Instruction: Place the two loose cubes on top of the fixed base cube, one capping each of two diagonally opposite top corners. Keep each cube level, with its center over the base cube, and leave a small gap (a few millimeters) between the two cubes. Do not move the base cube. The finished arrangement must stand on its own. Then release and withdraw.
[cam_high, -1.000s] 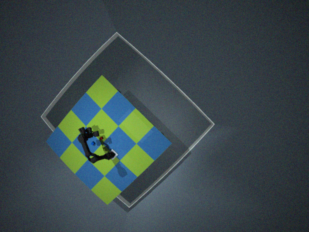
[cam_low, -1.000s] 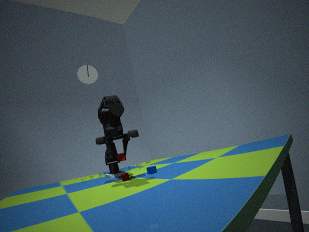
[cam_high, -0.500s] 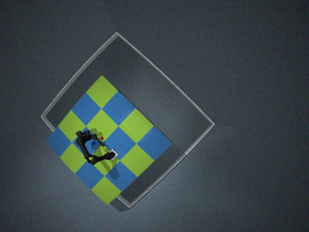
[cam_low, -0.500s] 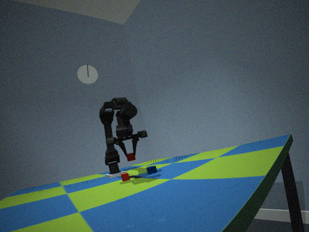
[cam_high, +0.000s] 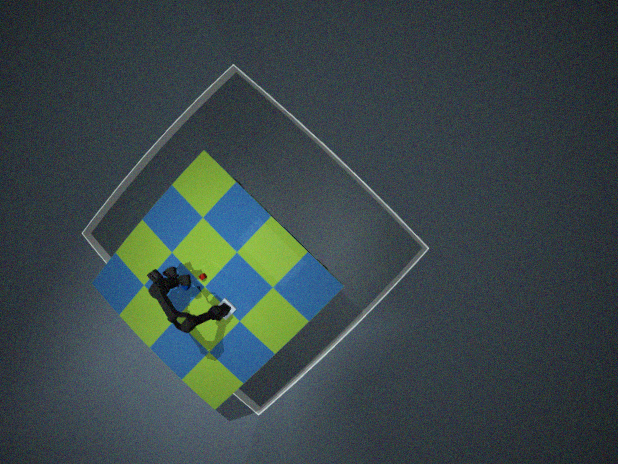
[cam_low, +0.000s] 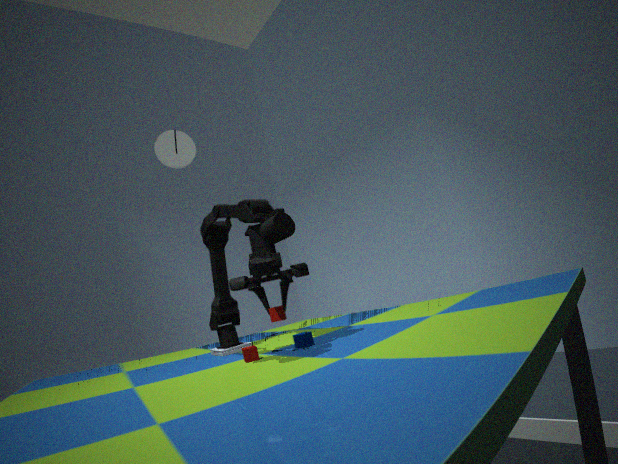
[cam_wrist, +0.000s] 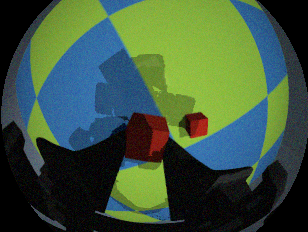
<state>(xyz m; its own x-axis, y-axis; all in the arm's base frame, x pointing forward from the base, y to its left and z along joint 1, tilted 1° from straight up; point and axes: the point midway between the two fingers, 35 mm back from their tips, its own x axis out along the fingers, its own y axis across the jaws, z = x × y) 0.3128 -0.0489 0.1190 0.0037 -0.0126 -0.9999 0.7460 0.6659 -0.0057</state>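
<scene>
My gripper tip is now 8 cm past the red cube, 5 cm to the left of it and 9 cm above it.
</scene>
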